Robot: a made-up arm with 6 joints. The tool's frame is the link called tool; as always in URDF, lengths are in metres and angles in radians. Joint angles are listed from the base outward. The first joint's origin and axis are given. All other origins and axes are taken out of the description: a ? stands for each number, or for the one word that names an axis. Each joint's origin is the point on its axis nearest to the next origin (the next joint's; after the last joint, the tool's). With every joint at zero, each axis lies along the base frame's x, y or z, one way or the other. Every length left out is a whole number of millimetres.
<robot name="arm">
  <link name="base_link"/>
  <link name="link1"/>
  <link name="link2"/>
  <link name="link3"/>
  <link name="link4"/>
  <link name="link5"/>
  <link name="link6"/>
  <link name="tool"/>
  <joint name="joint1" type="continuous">
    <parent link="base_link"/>
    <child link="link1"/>
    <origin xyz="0 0 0.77"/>
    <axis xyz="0 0 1"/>
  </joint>
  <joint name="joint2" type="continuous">
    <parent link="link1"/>
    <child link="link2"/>
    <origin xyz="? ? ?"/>
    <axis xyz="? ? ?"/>
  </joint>
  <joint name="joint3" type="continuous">
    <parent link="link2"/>
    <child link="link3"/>
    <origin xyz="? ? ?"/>
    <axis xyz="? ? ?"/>
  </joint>
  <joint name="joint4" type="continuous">
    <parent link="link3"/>
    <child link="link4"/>
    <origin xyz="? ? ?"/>
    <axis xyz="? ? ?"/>
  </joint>
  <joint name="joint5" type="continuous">
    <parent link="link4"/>
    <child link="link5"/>
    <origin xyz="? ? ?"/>
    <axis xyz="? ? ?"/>
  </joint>
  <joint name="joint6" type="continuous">
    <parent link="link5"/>
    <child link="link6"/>
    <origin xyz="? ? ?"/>
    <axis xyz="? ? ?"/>
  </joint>
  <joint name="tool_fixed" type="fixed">
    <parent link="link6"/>
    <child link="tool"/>
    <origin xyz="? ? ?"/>
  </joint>
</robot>
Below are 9 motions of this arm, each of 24 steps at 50 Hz.
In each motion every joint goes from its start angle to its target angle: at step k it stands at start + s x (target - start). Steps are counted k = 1, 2, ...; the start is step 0. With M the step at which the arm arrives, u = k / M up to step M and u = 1 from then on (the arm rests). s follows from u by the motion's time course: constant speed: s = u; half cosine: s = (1 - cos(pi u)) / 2; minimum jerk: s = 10 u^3 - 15 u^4 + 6 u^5.
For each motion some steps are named. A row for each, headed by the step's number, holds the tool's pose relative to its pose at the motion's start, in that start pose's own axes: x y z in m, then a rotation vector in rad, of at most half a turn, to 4 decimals.
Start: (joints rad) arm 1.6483 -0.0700 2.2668 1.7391 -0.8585 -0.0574
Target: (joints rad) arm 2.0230 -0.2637 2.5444 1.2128 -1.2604 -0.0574
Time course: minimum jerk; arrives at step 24
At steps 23, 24:
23: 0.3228 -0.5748 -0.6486 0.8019 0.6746 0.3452
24: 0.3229 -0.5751 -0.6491 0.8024 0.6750 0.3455

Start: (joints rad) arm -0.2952 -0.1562 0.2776 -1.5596 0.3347 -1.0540
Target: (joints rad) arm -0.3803 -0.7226 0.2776 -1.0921 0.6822 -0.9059
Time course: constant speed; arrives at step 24
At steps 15, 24:
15: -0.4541 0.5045 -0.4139 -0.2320 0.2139 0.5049
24: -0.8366 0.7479 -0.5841 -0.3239 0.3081 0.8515

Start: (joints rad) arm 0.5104 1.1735 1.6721 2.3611 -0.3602 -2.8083
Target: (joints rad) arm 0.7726 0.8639 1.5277 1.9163 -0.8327 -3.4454
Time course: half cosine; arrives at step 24
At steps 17, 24:
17: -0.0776 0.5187 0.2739 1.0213 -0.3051 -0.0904
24: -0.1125 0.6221 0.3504 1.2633 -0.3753 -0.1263

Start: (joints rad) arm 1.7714 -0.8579 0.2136 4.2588 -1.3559 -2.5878
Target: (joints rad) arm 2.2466 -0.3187 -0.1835 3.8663 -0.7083 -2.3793
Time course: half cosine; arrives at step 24
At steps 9, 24:
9: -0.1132 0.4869 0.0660 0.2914 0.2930 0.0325
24: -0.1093 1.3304 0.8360 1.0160 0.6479 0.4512

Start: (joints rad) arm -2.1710 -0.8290 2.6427 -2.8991 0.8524 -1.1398
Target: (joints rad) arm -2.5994 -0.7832 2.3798 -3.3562 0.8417 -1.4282
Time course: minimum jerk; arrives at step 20
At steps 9, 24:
9: 0.0522 -0.0770 0.4159 0.1297 -0.3106 -0.0195
24: -0.0134 -0.0977 1.0392 0.2966 -0.7348 0.0880

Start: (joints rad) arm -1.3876 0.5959 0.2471 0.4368 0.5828 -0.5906
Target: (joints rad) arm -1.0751 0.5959 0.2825 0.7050 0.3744 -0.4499
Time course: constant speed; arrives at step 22
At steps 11, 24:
11: 0.0601 0.3504 -0.0624 -0.1694 0.1191 0.1594
24: 0.0640 0.7044 -0.1139 -0.3588 0.1994 0.3180

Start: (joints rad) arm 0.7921 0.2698 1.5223 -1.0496 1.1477 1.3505
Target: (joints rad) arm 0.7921 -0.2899 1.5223 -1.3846 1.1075 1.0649
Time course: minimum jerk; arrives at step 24
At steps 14, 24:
14: 0.2782 -0.2442 0.7865 0.5820 0.0145 -0.1326
24: 0.3537 -0.4729 1.1812 0.9009 0.0088 -0.1731

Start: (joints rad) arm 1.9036 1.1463 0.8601 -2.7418 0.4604 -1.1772
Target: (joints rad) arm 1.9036 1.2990 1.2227 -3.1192 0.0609 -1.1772
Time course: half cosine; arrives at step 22
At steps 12, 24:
12: -0.0461 -0.1254 -0.1015 0.2152 0.0937 -0.3317
24: -0.1048 -0.2009 -0.1781 0.3798 0.1798 -0.5762

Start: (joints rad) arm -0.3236 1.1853 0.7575 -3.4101 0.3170 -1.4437
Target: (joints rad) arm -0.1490 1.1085 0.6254 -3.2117 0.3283 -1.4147
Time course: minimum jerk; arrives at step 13
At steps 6, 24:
6: -0.0015 0.0545 0.1800 -0.1423 -0.0265 0.0399
24: -0.0216 0.1413 0.4115 -0.3358 -0.0636 0.0842

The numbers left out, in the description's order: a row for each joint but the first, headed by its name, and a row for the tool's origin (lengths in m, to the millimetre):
joint2: xyz 0.169 0 0, axis 0 1 0
joint3: xyz 0 0 0.879, axis 0 -1 0
joint4: xyz 1.507 0 0.2, axis -1 0 0
joint5: xyz 0 0 0, axis 0 -1 0
joint6: xyz 0.152 0 0, axis -1 0 0
tool: xyz 0 0 0

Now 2 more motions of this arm.
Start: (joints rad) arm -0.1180 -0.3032 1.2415 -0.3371 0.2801 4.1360
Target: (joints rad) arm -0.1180 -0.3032 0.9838 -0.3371 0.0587 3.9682
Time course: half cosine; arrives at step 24
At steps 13, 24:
13: -0.0504 -0.1602 0.2000 0.0839 -0.1917 -0.1857
24: -0.1174 -0.2768 0.3494 0.1502 -0.3520 -0.3153

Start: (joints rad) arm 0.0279 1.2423 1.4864 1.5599 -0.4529 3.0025
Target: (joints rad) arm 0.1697 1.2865 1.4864 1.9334 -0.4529 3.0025
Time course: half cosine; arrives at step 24
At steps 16, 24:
16: -0.1196 -0.1001 -0.2360 -0.2386 0.1194 0.0786
24: -0.1666 -0.1319 -0.3135 -0.3156 0.1615 0.1108

